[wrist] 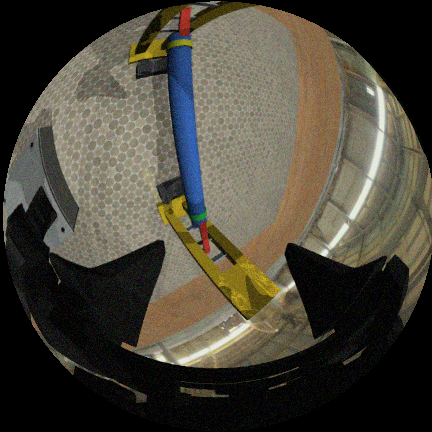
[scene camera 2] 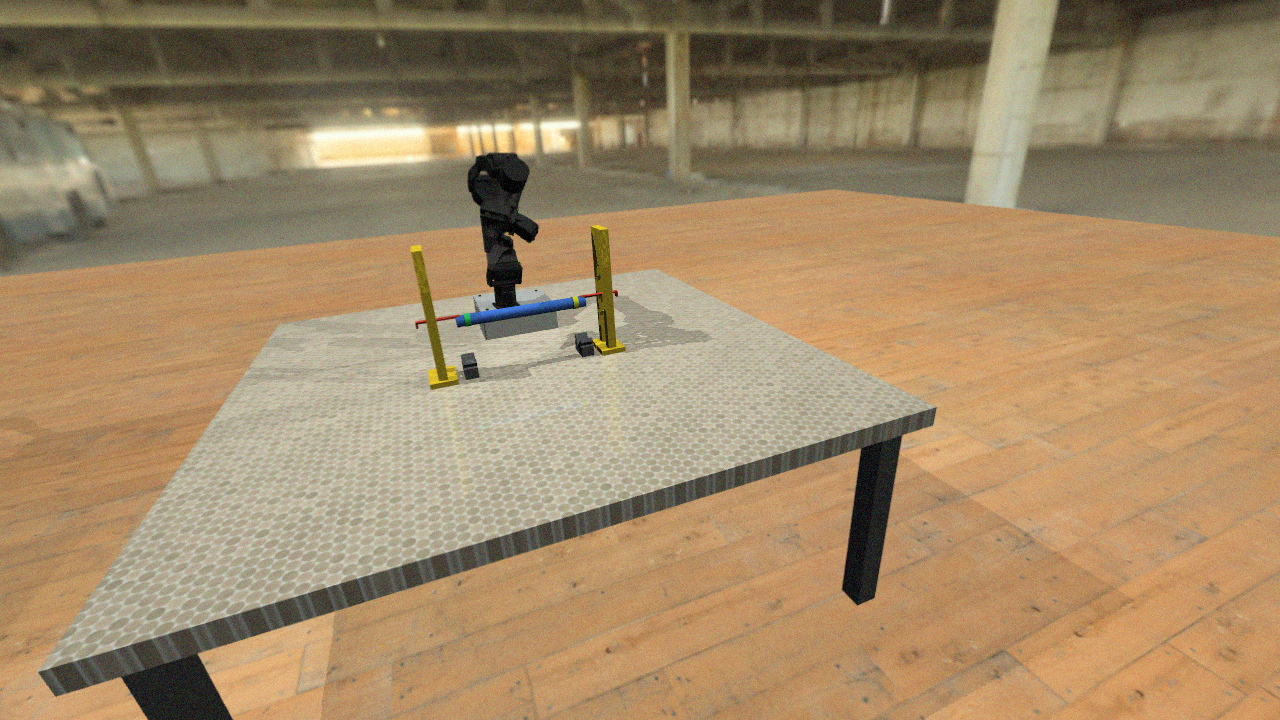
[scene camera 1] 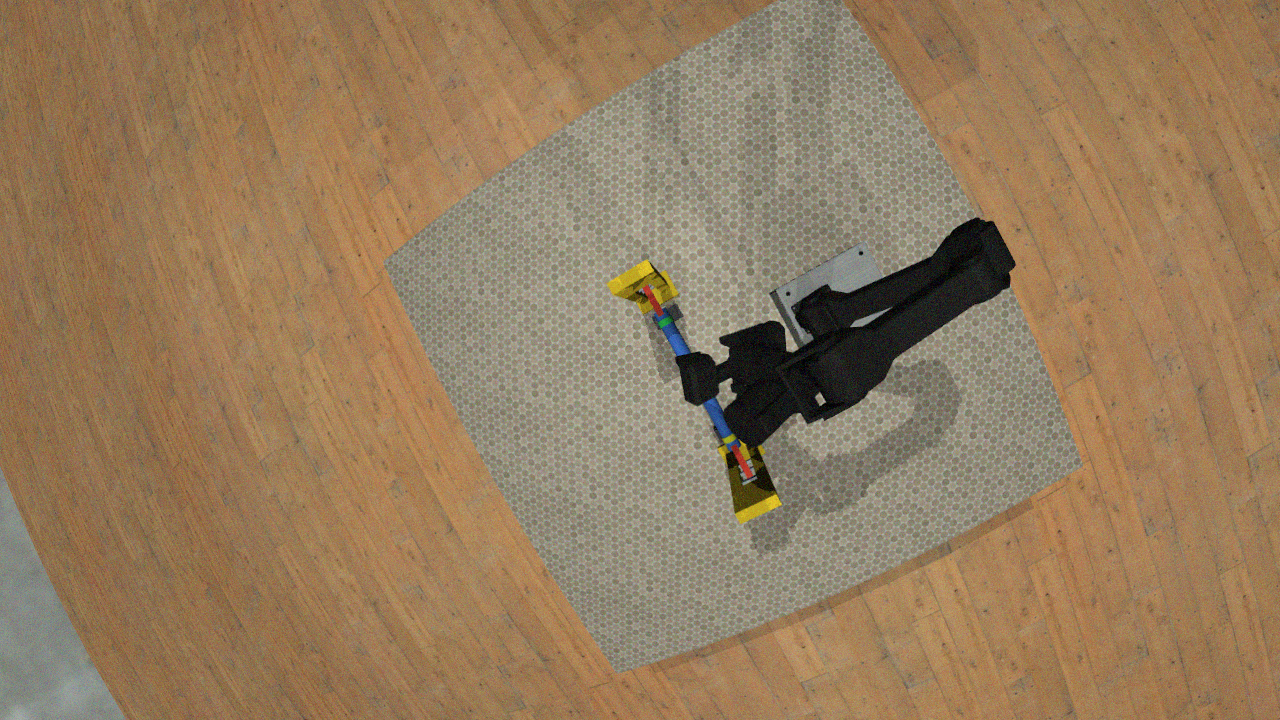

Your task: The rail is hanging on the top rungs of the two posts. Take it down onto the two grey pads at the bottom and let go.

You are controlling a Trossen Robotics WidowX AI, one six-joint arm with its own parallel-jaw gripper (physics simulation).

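Frame: origin at the arm's base, x back, y up, z left, level; metres.
Seen in the pictures: gripper, between the fingertips: [wrist: 227, 249] [scene camera 2: 488, 261] [scene camera 1: 699, 349]; arm's base, origin of its link: [wrist: 41, 211] [scene camera 2: 506, 305] [scene camera 1: 812, 311].
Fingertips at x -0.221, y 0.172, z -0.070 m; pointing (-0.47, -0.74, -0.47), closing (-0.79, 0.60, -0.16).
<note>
Offsets run from my fingertips to a thing's top centre. Level surfaces: height alone.
The blue rail @(dx -0.038, dy -0.101, dz +0.053 m) [scene camera 1: 718, 417] [scene camera 2: 523, 311] [wrist: 184, 120] with red end bars hangs level between two yellow posts @(dx -0.054, dy +0.053, dz +0.252 m) [scene camera 1: 756, 510] [scene camera 2: 603, 268] @(dx -0.022, dy +0.053, dz -0.147 m) [wrist: 235, 277], its ends on rungs inside them. It has a green band at one end and a yellow band at the other. Two dark grey pads @(dx -0.027, dy -0.203, dz -0.085 m) [scene camera 2: 469, 365] @(dx -0.049, dy -0.203, dz +0.190 m) [scene camera 2: 583, 343] [wrist: 170, 190] stand on the table below it, beside the post bases. My gripper [scene camera 1: 698, 377] [scene camera 2: 526, 229] [wrist: 227, 249] is open and empty, above the middle of the rail and apart from it. In the overhead view it hides the rail's middle.
The tall posts rise above the rail at both ends. The arm's grey base plate [scene camera 1: 841, 272] [scene camera 2: 520, 325] [wrist: 24, 172] lies behind the rail on the patterned table @(dy -0.247 m) [scene camera 1: 537, 358] [scene camera 2: 358, 483]. The arm's shadow falls across the table. Wood floor surrounds the table.
</note>
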